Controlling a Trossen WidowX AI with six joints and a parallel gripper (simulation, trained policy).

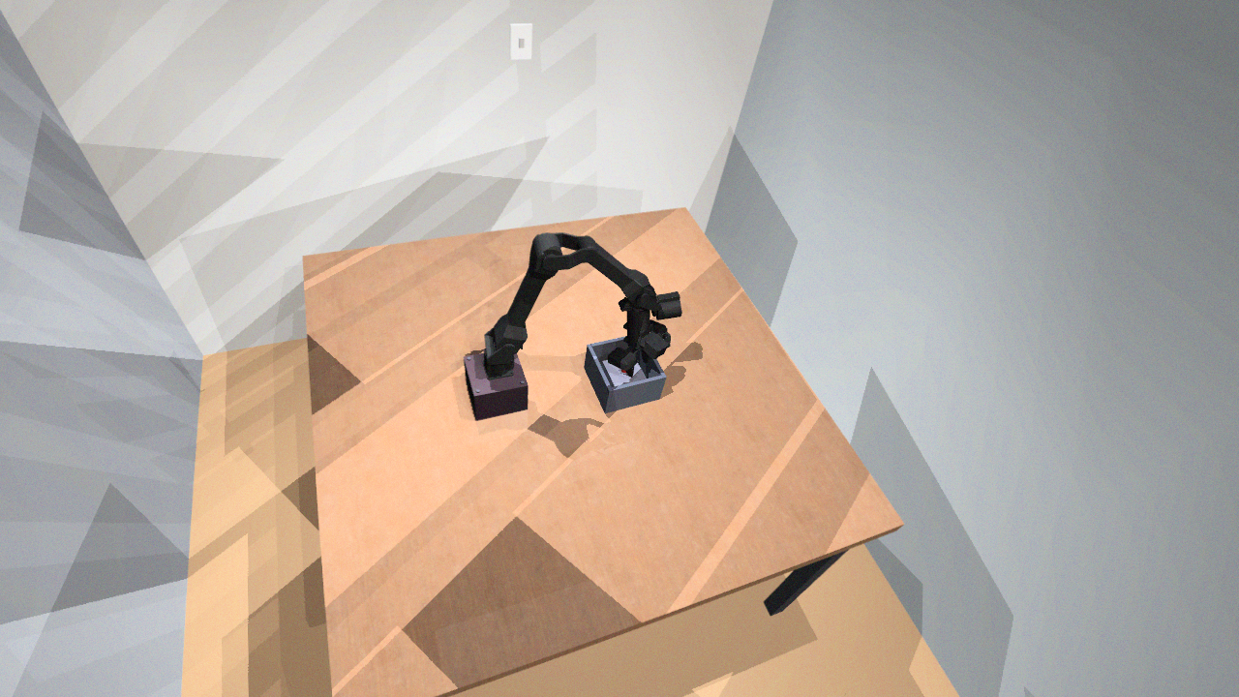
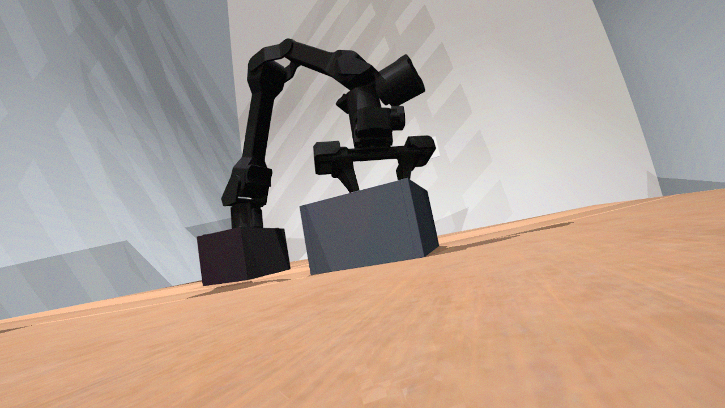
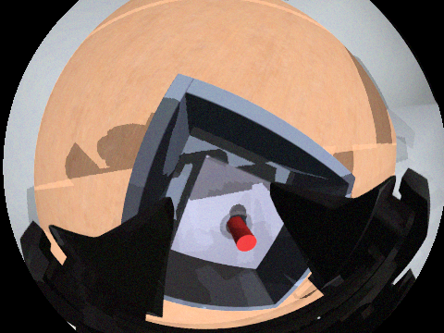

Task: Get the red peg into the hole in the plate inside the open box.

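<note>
Right now my gripper tip is 3 cm past the red peg, 3 cm above it and 2 cm to the right of it. Round my gripper tip: pale plate (3 cm below, 3 cm behind, 2 cm to the left); grey box (5 cm below, 3 cm behind, 2 cm to the left).
</note>
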